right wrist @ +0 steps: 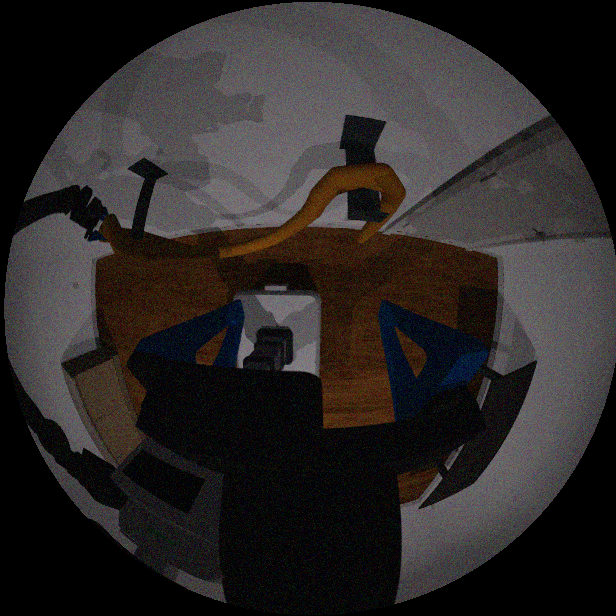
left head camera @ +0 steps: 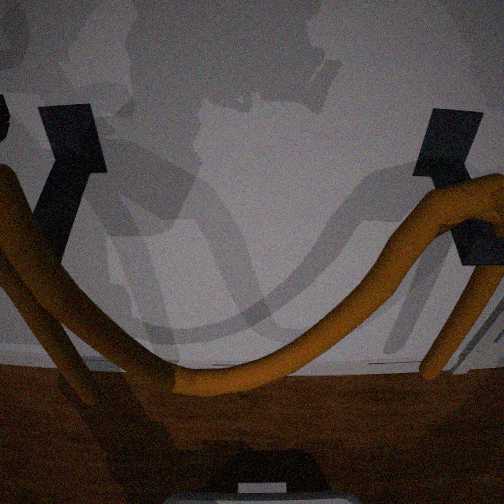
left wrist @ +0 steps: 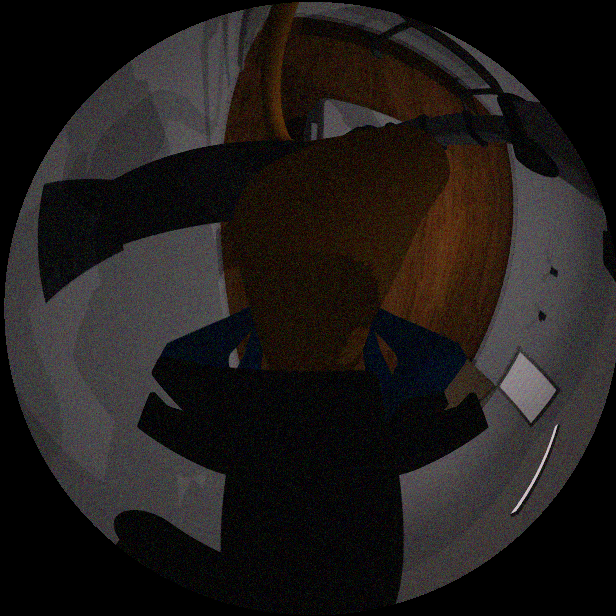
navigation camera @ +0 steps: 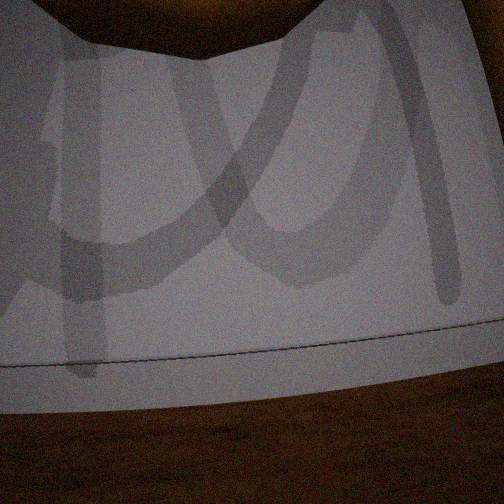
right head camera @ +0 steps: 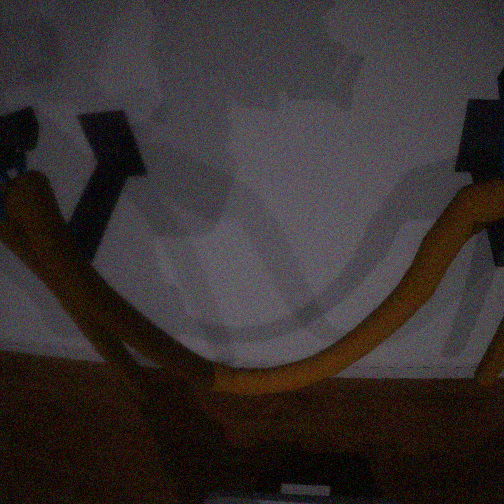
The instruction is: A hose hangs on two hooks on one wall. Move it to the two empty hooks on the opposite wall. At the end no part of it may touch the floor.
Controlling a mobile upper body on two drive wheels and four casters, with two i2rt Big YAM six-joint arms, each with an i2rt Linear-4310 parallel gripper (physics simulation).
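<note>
An orange hose (left head camera: 320, 330) hangs in a deep sag in front of a white wall. Its right part lies over the right dark hook (left head camera: 465, 200), and a short end hangs down beyond it (left head camera: 450, 340). The left dark hook (left head camera: 70, 165) holds nothing; the hose runs up past it on its left. My left gripper (left wrist: 310, 344) is shut on the hose's left part, which fills the space between the blue fingers; it also shows in the right head view (right head camera: 15, 140) and the right wrist view (right wrist: 91, 221). My right gripper (right wrist: 313, 350) is open and empty, well back from the wall.
The floor is brown wood (left head camera: 400, 440), and the hose's lowest part hangs close above it. My own base (left head camera: 260, 487) shows at the bottom edge. A room corner (right wrist: 459, 178) lies right of the right hook. The navigation view shows only wall and hose shadows.
</note>
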